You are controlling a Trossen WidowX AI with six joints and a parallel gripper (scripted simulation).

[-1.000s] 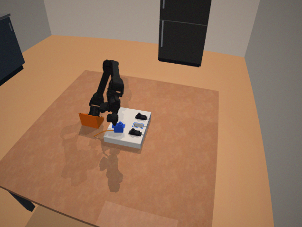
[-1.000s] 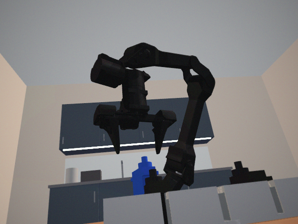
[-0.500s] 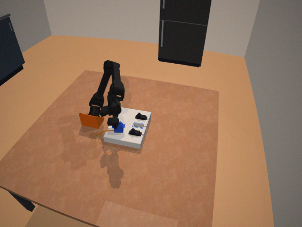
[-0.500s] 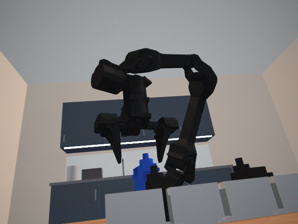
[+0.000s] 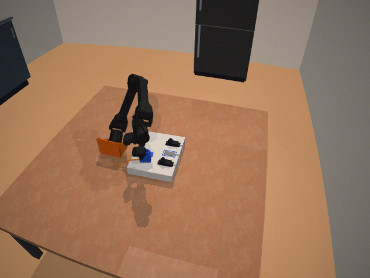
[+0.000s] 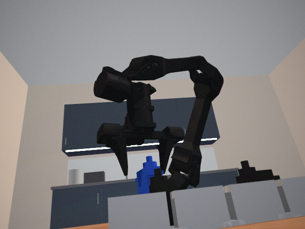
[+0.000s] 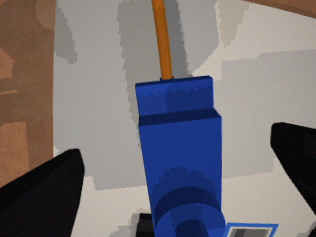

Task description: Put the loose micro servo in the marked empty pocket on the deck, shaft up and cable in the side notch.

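My gripper tip is 80 mm to the right of the white deck and 70 mm above it.
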